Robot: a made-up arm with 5 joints. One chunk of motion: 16 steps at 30 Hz.
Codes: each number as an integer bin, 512 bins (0 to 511) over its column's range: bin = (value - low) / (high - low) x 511, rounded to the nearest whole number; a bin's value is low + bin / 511 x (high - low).
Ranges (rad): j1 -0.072..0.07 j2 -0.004..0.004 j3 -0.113..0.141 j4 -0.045..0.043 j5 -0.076..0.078
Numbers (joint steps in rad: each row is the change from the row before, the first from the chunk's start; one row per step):
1: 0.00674 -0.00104 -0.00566 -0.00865 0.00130
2: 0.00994 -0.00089 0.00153 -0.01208 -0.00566
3: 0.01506 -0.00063 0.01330 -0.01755 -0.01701
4: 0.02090 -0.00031 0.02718 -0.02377 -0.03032
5: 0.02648 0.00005 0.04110 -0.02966 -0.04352
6: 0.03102 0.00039 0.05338 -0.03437 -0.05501
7: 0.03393 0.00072 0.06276 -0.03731 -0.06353
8: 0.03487 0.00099 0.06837 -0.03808 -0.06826
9: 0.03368 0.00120 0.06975 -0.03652 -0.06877
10: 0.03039 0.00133 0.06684 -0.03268 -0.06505
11: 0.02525 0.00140 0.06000 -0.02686 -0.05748
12: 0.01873 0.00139 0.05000 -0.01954 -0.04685
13: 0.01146 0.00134 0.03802 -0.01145 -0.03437
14: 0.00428 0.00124 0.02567 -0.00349 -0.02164
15: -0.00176 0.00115 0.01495 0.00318 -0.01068
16: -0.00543 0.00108 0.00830 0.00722 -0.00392
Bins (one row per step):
1: 283 189 216 211 256
2: 295 199 230 191 233
3: 313 215 254 159 196
4: 334 236 282 123 152
5: 354 259 310 89 108
6: 371 280 335 62 70
7: 381 301 354 45 41
8: 385 319 365 40 26
9: 380 332 368 49 24
10: 368 340 362 72 36
11: 350 345 348 105 61
12: 327 344 328 148 97
13: 300 341 304 195 138
14: 275 335 279 241 180
15: 253 329 257 280 217
16: 240 324 244 303 239

